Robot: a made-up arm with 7 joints. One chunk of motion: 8 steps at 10 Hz.
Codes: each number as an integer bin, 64 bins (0 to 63) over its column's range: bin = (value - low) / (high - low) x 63, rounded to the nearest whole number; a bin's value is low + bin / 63 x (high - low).
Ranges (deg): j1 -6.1..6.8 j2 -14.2..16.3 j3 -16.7..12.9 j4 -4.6..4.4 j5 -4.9..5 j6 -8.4..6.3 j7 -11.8..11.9
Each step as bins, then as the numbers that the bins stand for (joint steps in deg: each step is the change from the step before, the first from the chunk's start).
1 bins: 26 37 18 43 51 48 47
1 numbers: -0.776 3.713 -8.243 1.543 3.114 2.800 5.881
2 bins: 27 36 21 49 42 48 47
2 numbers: -0.571 3.229 -6.833 2.400 1.700 2.800 5.881
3 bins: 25 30 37 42 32 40 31
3 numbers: -0.981 0.324 0.684 1.400 0.129 0.933 -0.138
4 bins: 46 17 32 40 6 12 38
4 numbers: 3.319 -5.970 -1.665 1.114 -3.957 -5.600 2.495
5 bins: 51 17 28 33 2 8 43
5 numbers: 4.343 -5.970 -3.544 0.114 -4.586 -6.533 4.376
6 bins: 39 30 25 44 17 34 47
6 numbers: 1.886 0.324 -4.954 1.686 -2.229 -0.467 5.881
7 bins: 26 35 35 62 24 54 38
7 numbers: -0.776 2.744 -0.256 4.257 -1.129 4.200 2.495
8 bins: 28 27 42 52 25 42 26
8 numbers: -0.367 -1.129 3.033 2.829 -0.971 1.400 -2.019
